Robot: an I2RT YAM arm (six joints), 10 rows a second.
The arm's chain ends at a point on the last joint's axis. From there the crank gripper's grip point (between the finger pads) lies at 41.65 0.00 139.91 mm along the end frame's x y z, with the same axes.
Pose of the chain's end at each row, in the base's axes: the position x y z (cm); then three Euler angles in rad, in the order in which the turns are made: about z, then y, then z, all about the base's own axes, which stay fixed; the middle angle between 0 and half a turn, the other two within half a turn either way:
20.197, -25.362, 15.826, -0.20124, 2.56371, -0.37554
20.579, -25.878, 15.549, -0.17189, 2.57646, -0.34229
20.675, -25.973, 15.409, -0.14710, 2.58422, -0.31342
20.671, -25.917, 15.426, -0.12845, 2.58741, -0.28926
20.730, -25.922, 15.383, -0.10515, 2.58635, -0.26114
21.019, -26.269, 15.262, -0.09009, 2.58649, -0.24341
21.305, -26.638, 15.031, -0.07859, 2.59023, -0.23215
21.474, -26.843, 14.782, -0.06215, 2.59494, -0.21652
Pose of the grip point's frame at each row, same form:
23.822, -27.686, 1.878, -0.20124, 2.56371, -0.37554
24.133, -27.901, 1.536, -0.17189, 2.57646, -0.34229
24.201, -27.757, 1.356, -0.14710, 2.58422, -0.31342
24.209, -27.527, 1.355, -0.12845, 2.58741, -0.28926
24.342, -27.340, 1.310, -0.10515, 2.58635, -0.26114
24.664, -27.560, 1.186, -0.09009, 2.58649, -0.24341
24.920, -27.829, 0.938, -0.07859, 2.59023, -0.23215
25.053, -27.895, 0.669, -0.06215, 2.59494, -0.21652

